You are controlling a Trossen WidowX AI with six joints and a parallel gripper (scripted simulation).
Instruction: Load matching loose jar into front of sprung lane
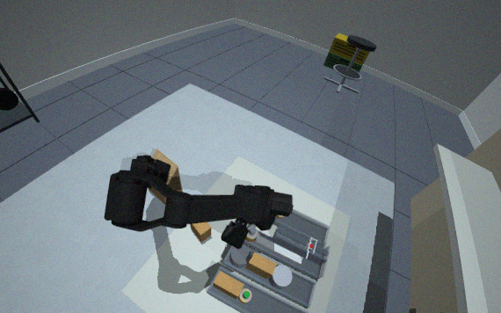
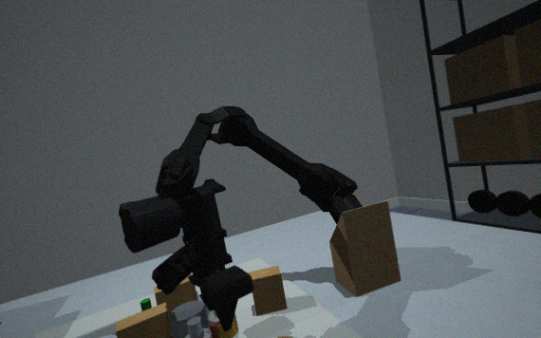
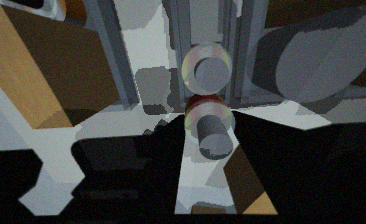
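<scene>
Now: the tan box 11 cm behind my gripper tip, 7 cm to the right of it and 1 cm below it. The rest, counted from my gripper tip: pusher plate: 15 cm ahead, 3 cm to the left; then red mark: 23 cm ahead, 4 cm to the left, 2 cm above.
</scene>
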